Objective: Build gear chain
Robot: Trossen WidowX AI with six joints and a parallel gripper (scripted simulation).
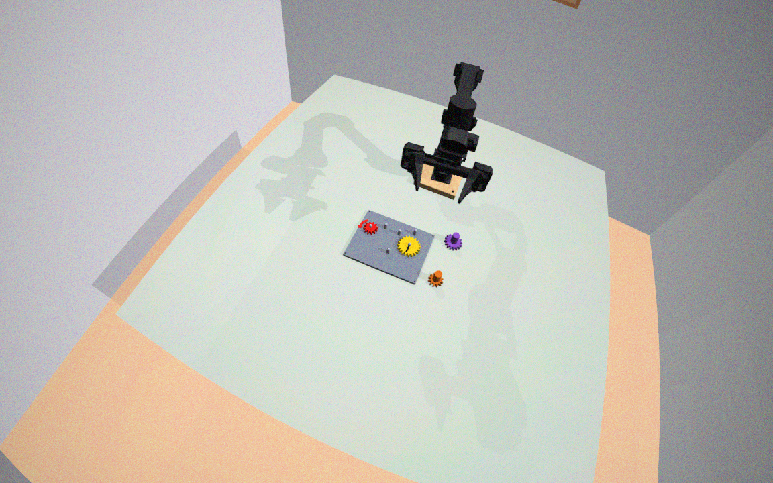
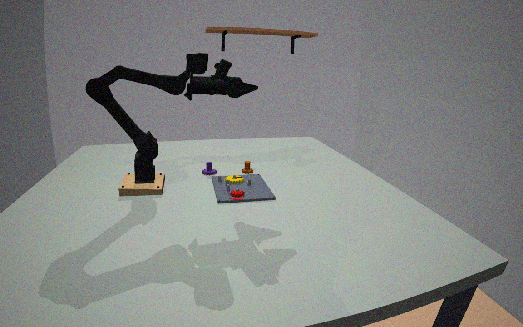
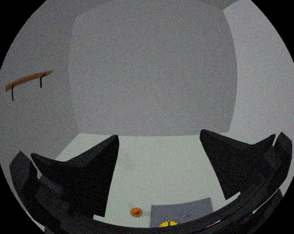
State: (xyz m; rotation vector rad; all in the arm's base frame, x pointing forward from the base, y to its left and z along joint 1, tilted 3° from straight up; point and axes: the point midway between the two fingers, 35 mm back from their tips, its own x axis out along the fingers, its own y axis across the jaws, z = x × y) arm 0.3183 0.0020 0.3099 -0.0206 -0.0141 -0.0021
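Now: gripper tip 300 mm above the purple gear, 130 mm past it and 90 mm to the right of it. The rest, counted from my gripper tip: yellow gear 300 mm below, 70 mm behind, 30 mm to the right; then red gear 300 mm below, 150 mm to the right, 90 mm behind; then orange gear 300 mm below, 60 mm to the left.
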